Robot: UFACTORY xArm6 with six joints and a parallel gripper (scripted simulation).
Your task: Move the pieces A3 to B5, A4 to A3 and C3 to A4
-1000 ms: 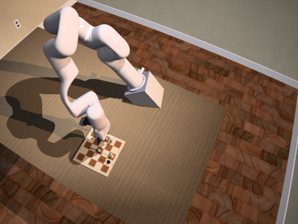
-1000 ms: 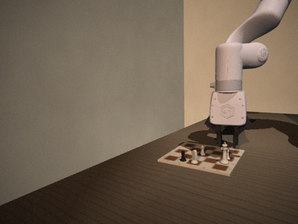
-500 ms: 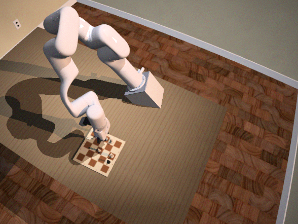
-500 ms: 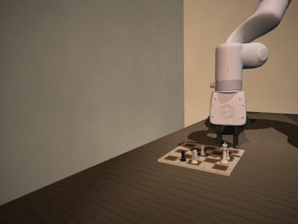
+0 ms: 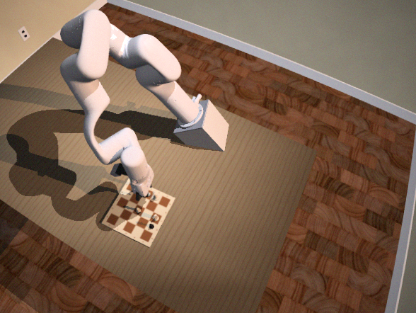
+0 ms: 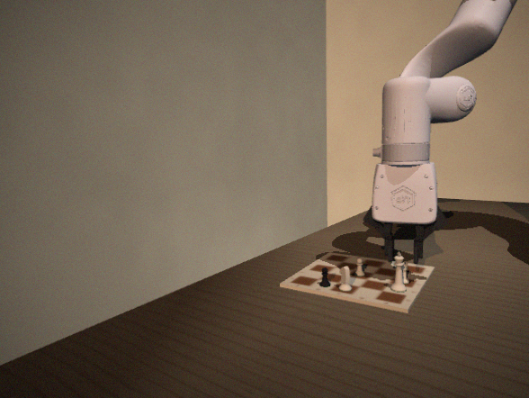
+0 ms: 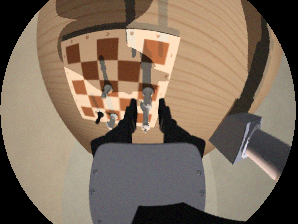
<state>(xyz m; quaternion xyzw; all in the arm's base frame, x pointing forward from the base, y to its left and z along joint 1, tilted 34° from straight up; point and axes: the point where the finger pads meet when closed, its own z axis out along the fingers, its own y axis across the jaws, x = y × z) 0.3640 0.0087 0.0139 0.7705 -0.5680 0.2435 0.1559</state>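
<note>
The white rook lies 40 mm below my hand. From my hand the other things lie so: white pawn 80 mm ahead, 40 mm below, 10 mm to the left; white king 40 mm to the left, 30 mm below, 10 mm behind; chessboard 80 mm ahead, 60 mm below, 10 mm to the left.
</note>
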